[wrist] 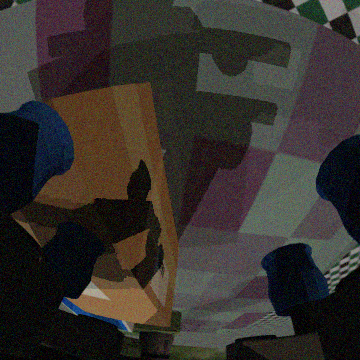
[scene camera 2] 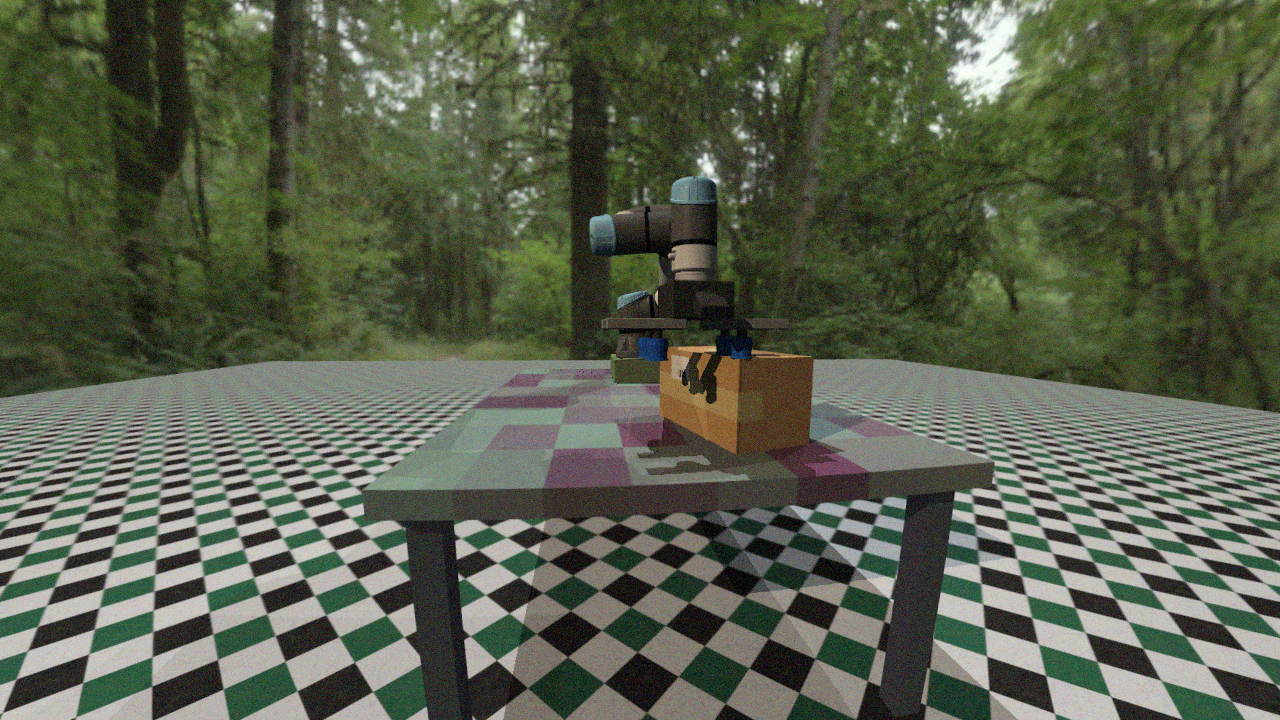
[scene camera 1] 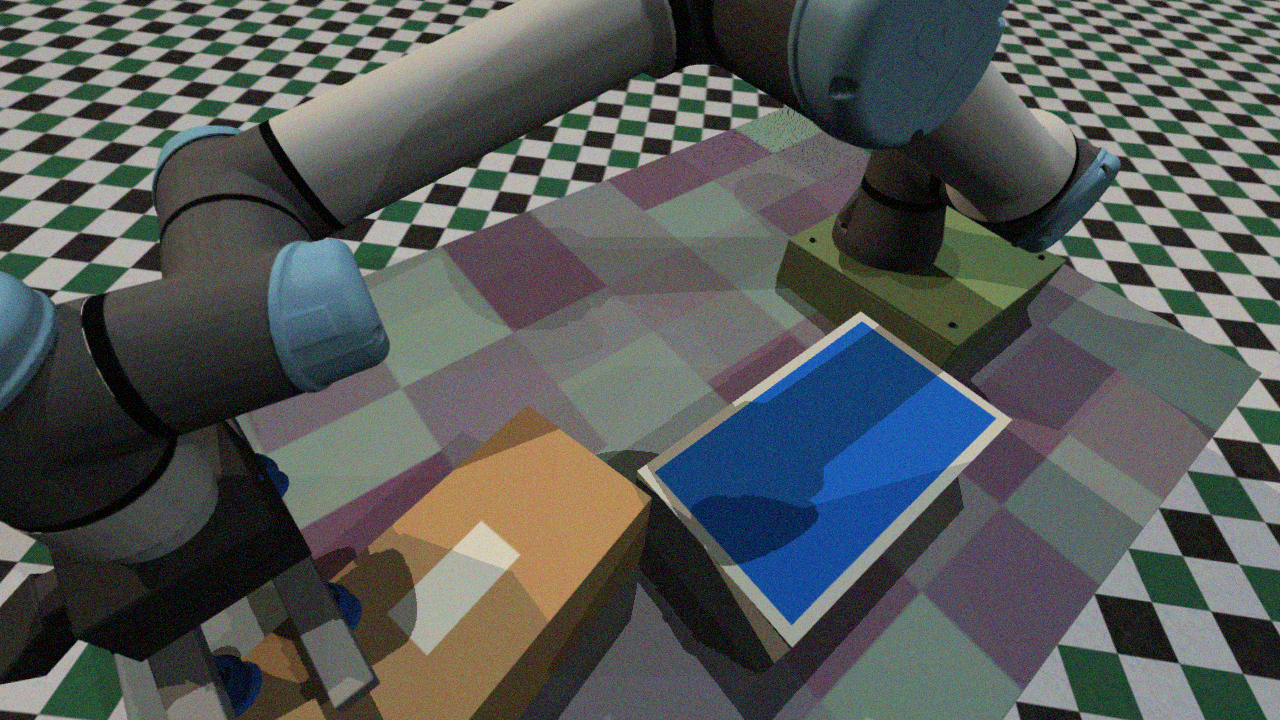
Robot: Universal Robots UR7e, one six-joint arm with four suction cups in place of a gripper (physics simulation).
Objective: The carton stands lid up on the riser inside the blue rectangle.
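Places are measured from the arm's base along level axes (x ahead, y left, z up), in centimetres.
Pixels of known places: hand at its tool point: (wrist: 190, 215) (scene camera 2: 693, 357); arm's base at its link origin: (wrist: 156, 334) (scene camera 2: 636, 355) (scene camera 1: 883, 239).
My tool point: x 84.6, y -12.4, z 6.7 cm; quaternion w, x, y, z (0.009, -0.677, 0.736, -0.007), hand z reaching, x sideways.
Ahead of a thing's pixels: the offset from my tool point to its top centre. "*": to the spot under its first point. Level surfaces: height alone.
The brown carton {dx -10.5, dy +11.5, dz +0.2 cm} (scene camera 1: 552, 493) (scene camera 2: 766, 400) (wrist: 93, 143) hangs level just above the table, beside the near-left corner of the riser. Its pale lid label {* dx -10.6, dy +12.0, dz +0.2 cm} (scene camera 1: 459, 586) faces up, and a dark mark {* dx -5.9, dy +4.3, dz -3.8 cm} (scene camera 2: 702, 375) shows on one side. My suction gripper (scene camera 2: 695, 342) (scene camera 1: 323, 629) sits on the carton's top at one end. Two blue cups (wrist: 53, 143) are over the carton; the other two (wrist: 293, 275) hang past its edge over the table. The blue rectangle {dx -45.7, dy +26.0, dz -3.2 cm} (scene camera 1: 852, 457) (wrist: 89, 314) with a white border tops the low riser and is bare. The carton hides the riser in scene camera 2.
The arm's green base plate (scene camera 1: 923, 300) (scene camera 2: 633, 370) stands just behind the riser. The arm's thick links (scene camera 1: 459, 93) and a blue joint cap (scene camera 1: 323, 315) hang over the back and left of the chequered table {dz -15.2 cm} (scene camera 2: 587, 472). The table's front edge is near the carton.
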